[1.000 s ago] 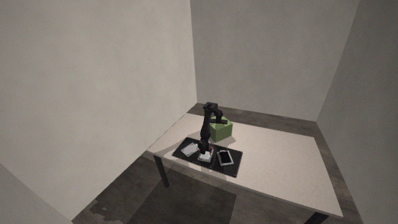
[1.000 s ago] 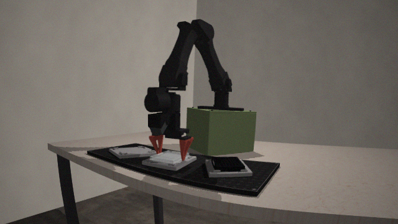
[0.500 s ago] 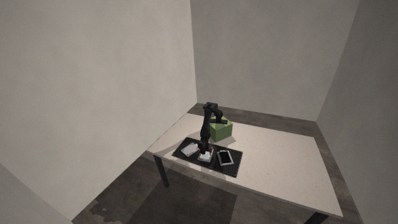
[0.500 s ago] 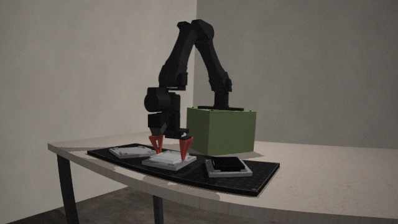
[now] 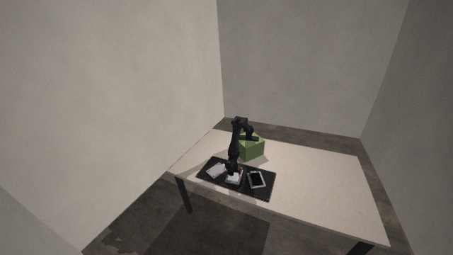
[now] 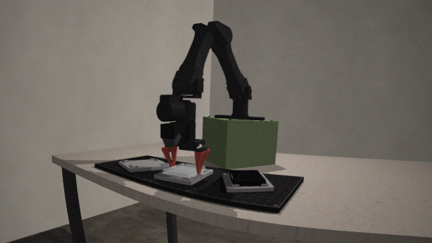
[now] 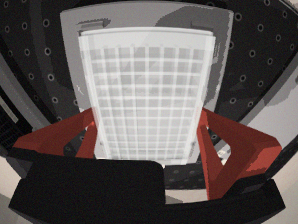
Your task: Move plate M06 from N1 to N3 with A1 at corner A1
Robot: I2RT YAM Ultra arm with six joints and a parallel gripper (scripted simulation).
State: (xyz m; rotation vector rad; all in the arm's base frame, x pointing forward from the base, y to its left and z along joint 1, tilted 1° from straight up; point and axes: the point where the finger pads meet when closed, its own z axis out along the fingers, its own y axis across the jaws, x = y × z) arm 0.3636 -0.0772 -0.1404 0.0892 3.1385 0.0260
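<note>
The white 96-well plate is right at my hand. From my hand the other things lie so: label 110 mm behind, 120 mm to the right, 20 mm below; black plate 10 mm ahead, 190 mm to the left.
</note>
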